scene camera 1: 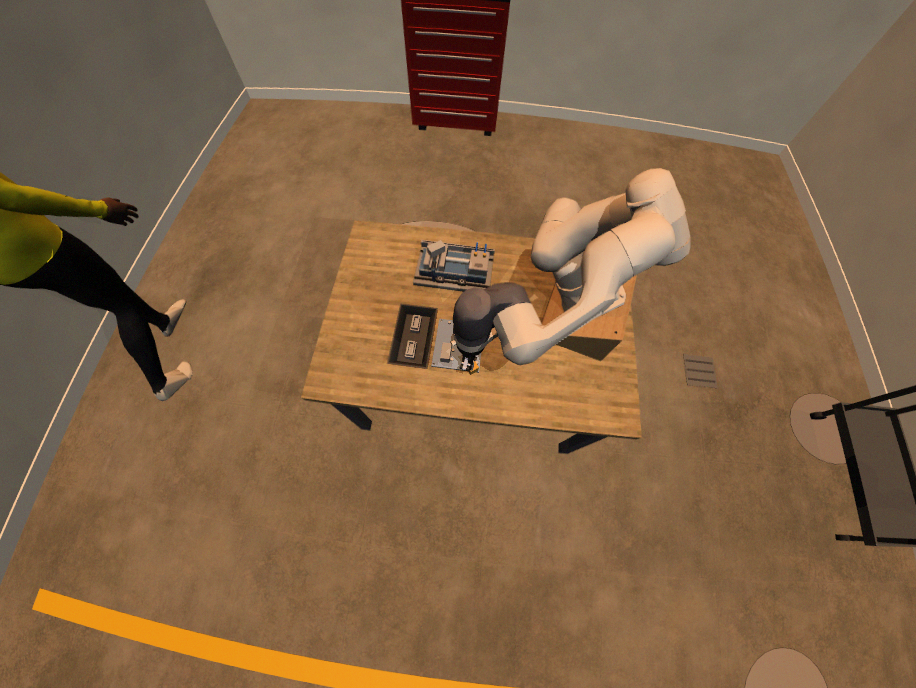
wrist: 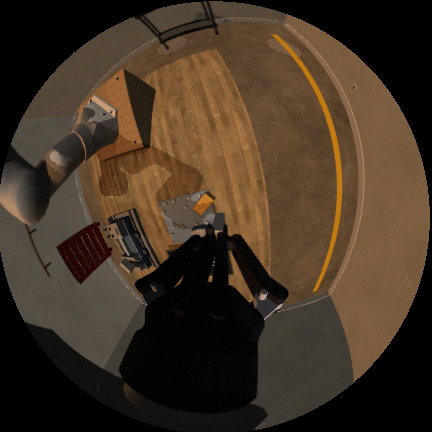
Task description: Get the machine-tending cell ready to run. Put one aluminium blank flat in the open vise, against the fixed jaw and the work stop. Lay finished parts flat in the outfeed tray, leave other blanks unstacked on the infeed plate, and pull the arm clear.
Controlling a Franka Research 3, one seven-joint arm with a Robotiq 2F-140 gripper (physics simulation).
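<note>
The vise (scene camera 1: 459, 261) (wrist: 131, 240) stands at the table's back. A grey block (scene camera 1: 436, 249) (wrist: 127, 265) sits tilted on its left end; whether it is a blank is unclear. The dark outfeed tray (scene camera 1: 413, 335) holds two light parts (scene camera 1: 415, 322) (scene camera 1: 410, 348), apart. The grey infeed plate (scene camera 1: 442, 333) (wrist: 175, 222) lies right of the tray. A blank (scene camera 1: 445, 351) lies on it. An orange block (scene camera 1: 475, 366) (wrist: 203, 204) is at its front right corner, partly hidden by the gripper in the scene view. My gripper (scene camera 1: 467, 361) (wrist: 220, 219) is shut and empty, over the plate's front right part.
The robot's wooden base block (scene camera 1: 603, 322) (wrist: 120, 110) stands at the table's right. The arm reaches over the plate from the right. A red drawer cabinet (scene camera 1: 455, 66) (wrist: 85, 252) stands behind the table. A person (scene camera 1: 66, 274) stands at the left. A black cart (scene camera 1: 858, 473) stands at the right.
</note>
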